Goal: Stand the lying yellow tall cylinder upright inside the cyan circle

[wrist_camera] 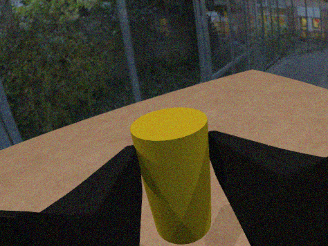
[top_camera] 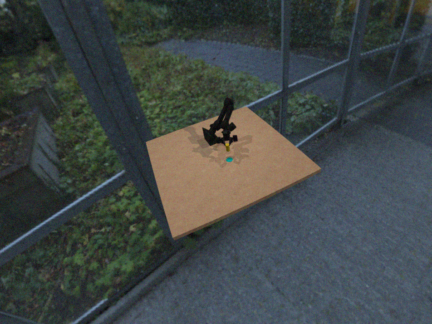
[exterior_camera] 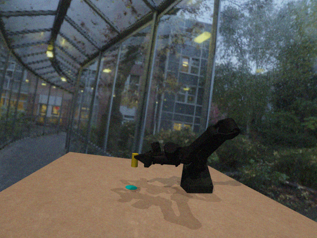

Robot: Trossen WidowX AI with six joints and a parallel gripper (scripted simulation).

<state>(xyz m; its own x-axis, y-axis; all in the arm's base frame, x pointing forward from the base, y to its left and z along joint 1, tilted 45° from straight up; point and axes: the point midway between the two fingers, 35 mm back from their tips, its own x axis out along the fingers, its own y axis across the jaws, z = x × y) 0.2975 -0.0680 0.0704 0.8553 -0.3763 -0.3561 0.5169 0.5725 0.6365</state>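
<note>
My gripper tip is now 160 mm above the cyan circle. From my gripper tip the other things lie so: yellow tall cylinder (20 mm below).
</note>
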